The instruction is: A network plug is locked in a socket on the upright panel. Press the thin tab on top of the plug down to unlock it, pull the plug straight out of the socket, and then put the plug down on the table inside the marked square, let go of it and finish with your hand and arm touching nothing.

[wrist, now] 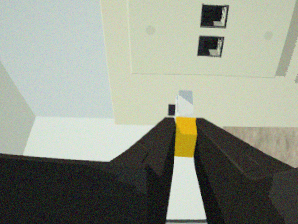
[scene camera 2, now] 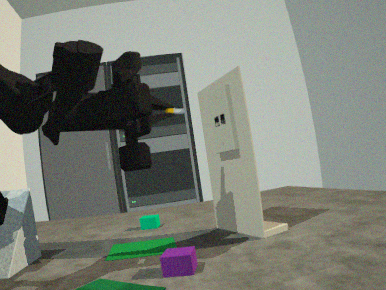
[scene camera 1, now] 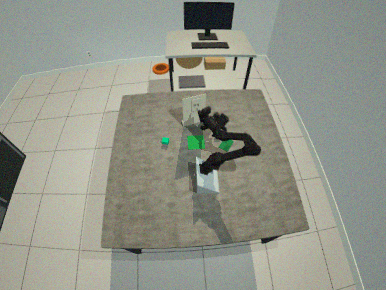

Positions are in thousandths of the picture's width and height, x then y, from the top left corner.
Labels:
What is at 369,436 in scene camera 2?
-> My gripper.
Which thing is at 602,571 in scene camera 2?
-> A cream panel.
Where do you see a purple cube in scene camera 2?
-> At 452,902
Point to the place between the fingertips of my gripper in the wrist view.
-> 616,569

